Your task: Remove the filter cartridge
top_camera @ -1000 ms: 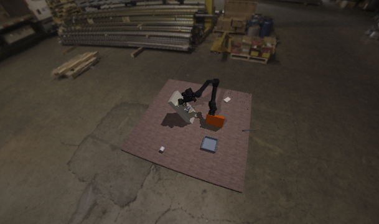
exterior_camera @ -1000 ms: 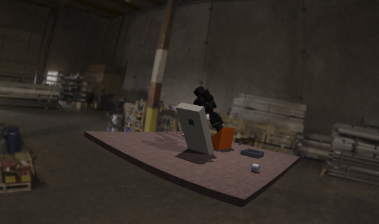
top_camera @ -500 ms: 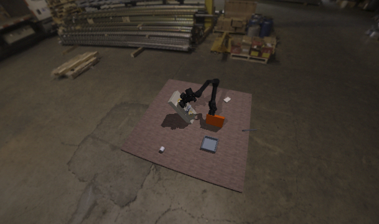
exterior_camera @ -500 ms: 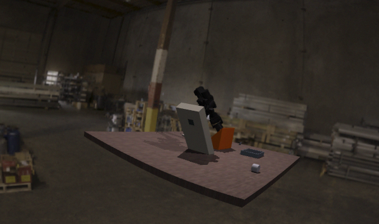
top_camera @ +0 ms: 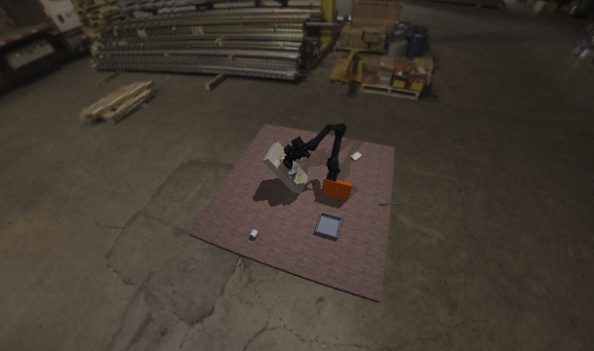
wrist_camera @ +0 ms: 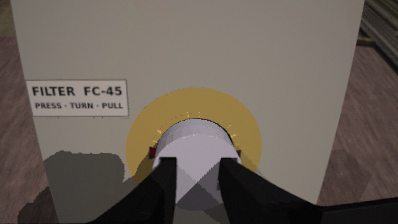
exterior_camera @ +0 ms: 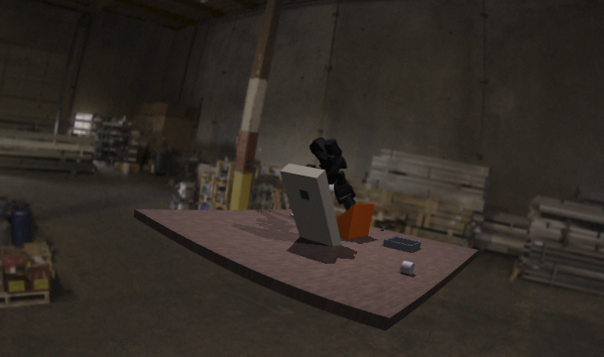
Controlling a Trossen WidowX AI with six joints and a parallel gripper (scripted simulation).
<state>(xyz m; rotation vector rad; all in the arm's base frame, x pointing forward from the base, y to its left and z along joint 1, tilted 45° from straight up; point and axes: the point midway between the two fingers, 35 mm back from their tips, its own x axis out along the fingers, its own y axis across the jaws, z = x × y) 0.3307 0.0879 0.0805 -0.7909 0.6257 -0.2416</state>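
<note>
My gripper tip is now 20 mm past the beige service panel and 90 mm above it. Round my gripper tip: round filter cartridge (10 mm ahead, 10 mm below); flat white piece (480 mm behind, 430 mm to the right, 240 mm below); blue-grey tray (420 mm behind, 280 mm to the left, 230 mm below).
</note>
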